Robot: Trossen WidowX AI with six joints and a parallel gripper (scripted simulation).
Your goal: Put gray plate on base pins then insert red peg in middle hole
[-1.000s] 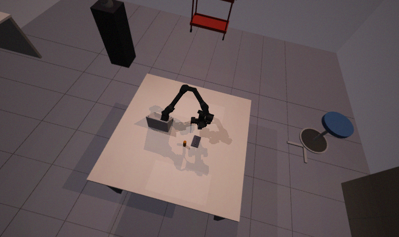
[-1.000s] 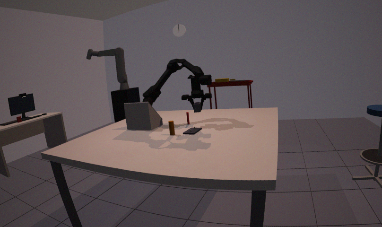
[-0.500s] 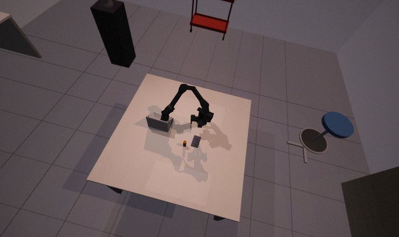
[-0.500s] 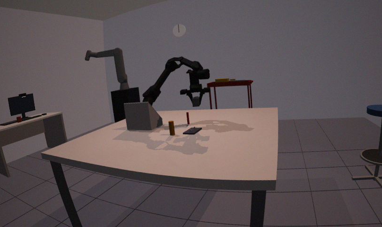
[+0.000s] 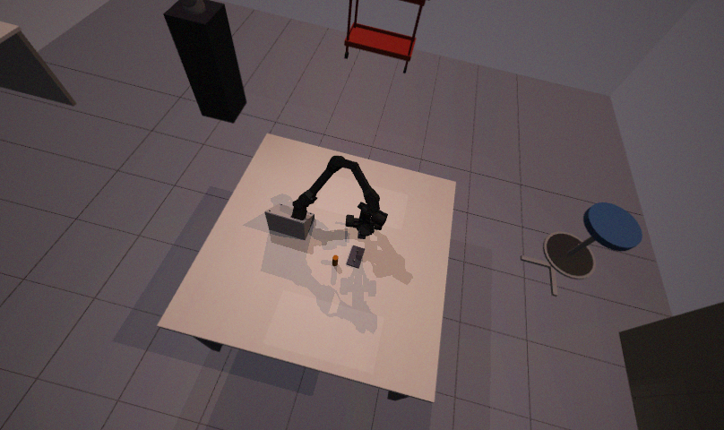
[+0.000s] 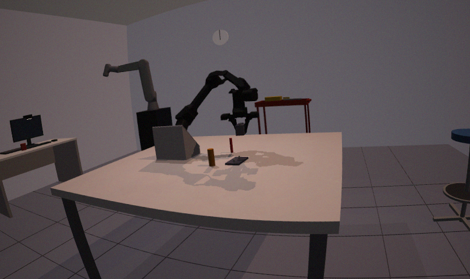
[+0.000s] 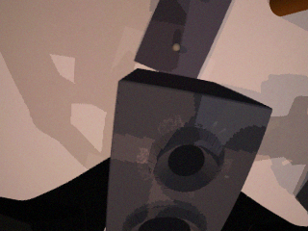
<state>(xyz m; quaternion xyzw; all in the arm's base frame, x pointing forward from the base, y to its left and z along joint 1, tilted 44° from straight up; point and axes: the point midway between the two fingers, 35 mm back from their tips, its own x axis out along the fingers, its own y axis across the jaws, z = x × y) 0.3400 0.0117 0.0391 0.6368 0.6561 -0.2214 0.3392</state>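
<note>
Now: the dark base 11 cm below my gripper tip and 10 cm to the right of it. Round my gripper tip: gray plate: 3 cm above; then orange cylinder: 17 cm to the right, 10 cm behind, 8 cm below; then red peg: 10 cm behind, 8 cm to the left, 8 cm below.
</note>
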